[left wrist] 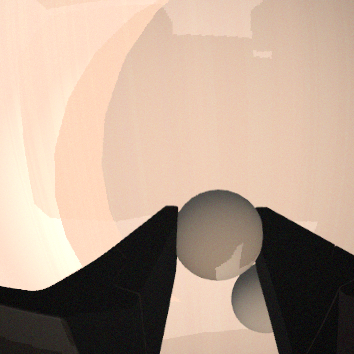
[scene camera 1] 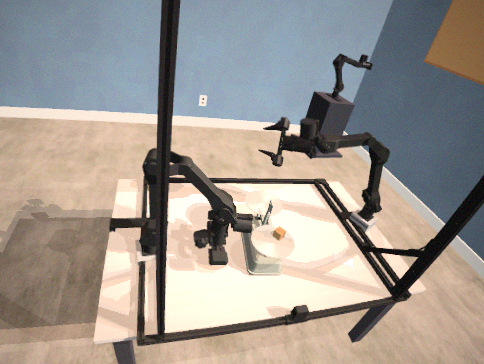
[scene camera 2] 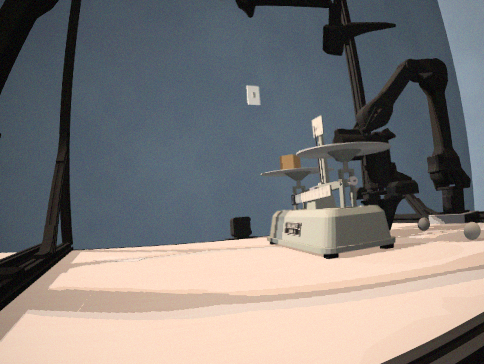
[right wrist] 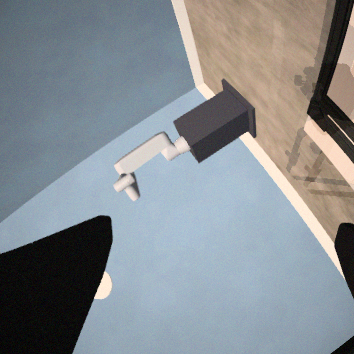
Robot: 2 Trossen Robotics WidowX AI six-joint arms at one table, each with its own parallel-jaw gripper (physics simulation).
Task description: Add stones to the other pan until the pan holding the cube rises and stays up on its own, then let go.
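Where they show: left gripper, fingertip midpoint: (left wrist: 215, 218); right gripper, fingertip midpoint: (scene camera 1: 260, 139) (right wrist: 230, 233); left arm's base at its link origin: (scene camera 1: 150, 248) (scene camera 2: 454, 212); right arm's base at its link origin: (scene camera 1: 365, 215).
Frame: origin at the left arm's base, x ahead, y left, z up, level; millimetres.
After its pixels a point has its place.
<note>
The balance scale (scene camera 1: 265, 266) {x 372, y -180, z 24 mm} (scene camera 2: 345, 229) {x 471, y 62, z 17 mm} stands mid-table. Its pan with the orange cube (scene camera 1: 279, 233) {x 407, y -146, z 151 mm} (scene camera 2: 289, 162) {x 427, y -123, z 138 mm} is the lower one (scene camera 2: 272, 173) {x 443, y -160, z 121 mm}. The other pan (scene camera 2: 345, 149) {x 451, y 55, z 132 mm} is higher, and no stone shows on it in scene camera 2. My left gripper (left wrist: 215, 218) {x 217, y -68, z -16 mm} is low beside the scale, shut on a round grey stone (left wrist: 219, 235) {x 210, y -68, z 4 mm}. Another grey stone (left wrist: 250, 305) {x 243, y -61, z 1 mm} lies just behind, partly hidden by a finger. Two grey stones (scene camera 2: 423, 224) {x 193, y 22, z -7 mm} (scene camera 2: 472, 230) {x 305, y 184, z -6 mm} show on the table at the right in scene camera 2. My right gripper (scene camera 1: 262, 140) {x 445, y 196, z 326 mm} (right wrist: 230, 233) {x 445, y 196, z 326 mm} is open and empty, high above the back of the table.
A black frame (scene camera 1: 235, 327) {x 212, y -339, z -28 mm} runs around the table (scene camera 1: 200, 305) {x 123, y -244, z -22 mm}, with upright posts (scene camera 1: 167, 100) {x -9, y -317, z 665 mm} at the left and right. A small black block (scene camera 1: 300, 312) {x 405, y -374, z 31 mm} (scene camera 2: 241, 227) {x 421, y -351, z 8 mm} sits on the front rail. A dark pedestal (scene camera 1: 327, 117) (right wrist: 215, 125) with another arm stands behind the table.
</note>
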